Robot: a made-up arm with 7 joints.
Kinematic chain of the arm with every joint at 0, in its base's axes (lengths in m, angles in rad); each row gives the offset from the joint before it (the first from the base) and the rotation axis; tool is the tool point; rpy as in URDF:
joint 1: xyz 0 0 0.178 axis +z
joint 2: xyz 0 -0.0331 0.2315 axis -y
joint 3: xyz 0 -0.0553 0.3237 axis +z
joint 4: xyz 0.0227 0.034 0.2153 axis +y
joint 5: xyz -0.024 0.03 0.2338 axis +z
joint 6: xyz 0 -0.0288 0.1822 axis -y
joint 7: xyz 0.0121 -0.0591 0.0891 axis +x
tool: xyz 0 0 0 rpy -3.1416 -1.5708 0
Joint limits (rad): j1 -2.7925..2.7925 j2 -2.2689..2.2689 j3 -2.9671..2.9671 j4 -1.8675..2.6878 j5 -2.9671..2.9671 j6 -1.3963..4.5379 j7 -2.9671..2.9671
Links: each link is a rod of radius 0.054 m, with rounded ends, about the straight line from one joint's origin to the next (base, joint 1, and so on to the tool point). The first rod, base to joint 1, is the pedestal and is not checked.
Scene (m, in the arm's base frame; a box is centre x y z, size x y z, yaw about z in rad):
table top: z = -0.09
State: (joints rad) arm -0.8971 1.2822 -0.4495 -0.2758 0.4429 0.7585 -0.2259
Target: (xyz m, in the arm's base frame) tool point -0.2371 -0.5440 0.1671
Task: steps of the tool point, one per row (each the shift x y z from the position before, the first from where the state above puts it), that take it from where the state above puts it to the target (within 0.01 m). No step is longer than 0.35 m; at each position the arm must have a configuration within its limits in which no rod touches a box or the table.
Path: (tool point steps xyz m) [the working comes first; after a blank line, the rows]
Joints at the target: 0.5976 1.2820 0.4581 -1.6909 0.2469 1.0331 -0.2259
Straight joint move there: clear.

1: -0.1382 -0.1963 -0.1174
2: -0.0722 -0.2602 -0.1108
3: 0.0257 -0.2896 -0.0903
4: 0.1337 -0.2675 -0.0593
5: 0.2219 -0.1928 -0.0230
6: 0.2633 -0.0816 0.0129

